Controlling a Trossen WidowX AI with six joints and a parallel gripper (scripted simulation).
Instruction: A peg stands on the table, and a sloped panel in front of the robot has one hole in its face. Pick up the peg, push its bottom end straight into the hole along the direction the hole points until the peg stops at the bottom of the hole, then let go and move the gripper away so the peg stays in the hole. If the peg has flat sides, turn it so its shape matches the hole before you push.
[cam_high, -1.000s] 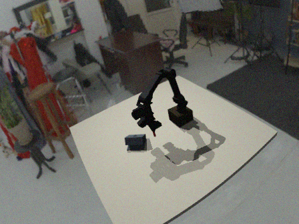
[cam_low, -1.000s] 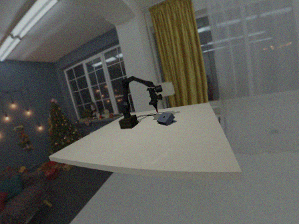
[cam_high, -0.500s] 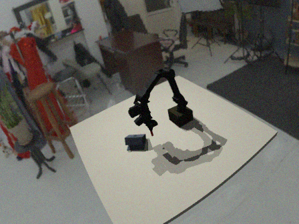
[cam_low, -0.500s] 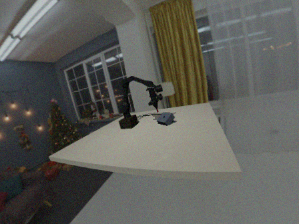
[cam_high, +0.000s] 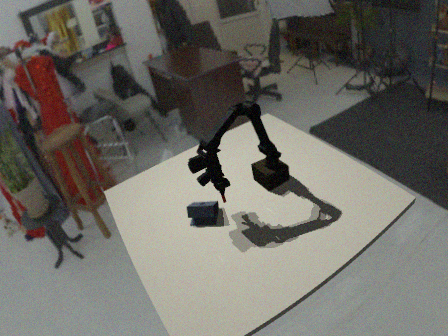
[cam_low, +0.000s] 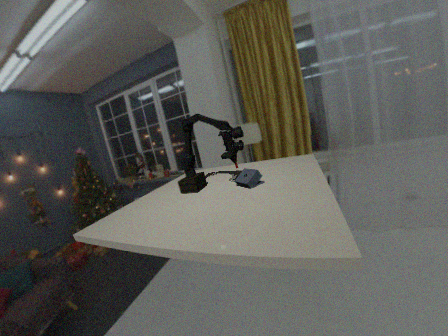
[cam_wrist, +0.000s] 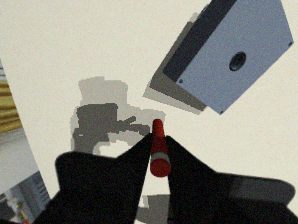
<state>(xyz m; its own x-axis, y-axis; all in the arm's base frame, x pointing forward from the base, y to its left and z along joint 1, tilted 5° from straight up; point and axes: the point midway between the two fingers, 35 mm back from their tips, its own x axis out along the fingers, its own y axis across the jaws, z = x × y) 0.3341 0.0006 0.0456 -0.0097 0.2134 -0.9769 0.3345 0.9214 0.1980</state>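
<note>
The sloped panel lies 70 mm ahead of my gripper tip, 90 mm to the right of it and 100 mm below it. The rest, counted from my gripper tip: round red peg (20 mm above).
</note>
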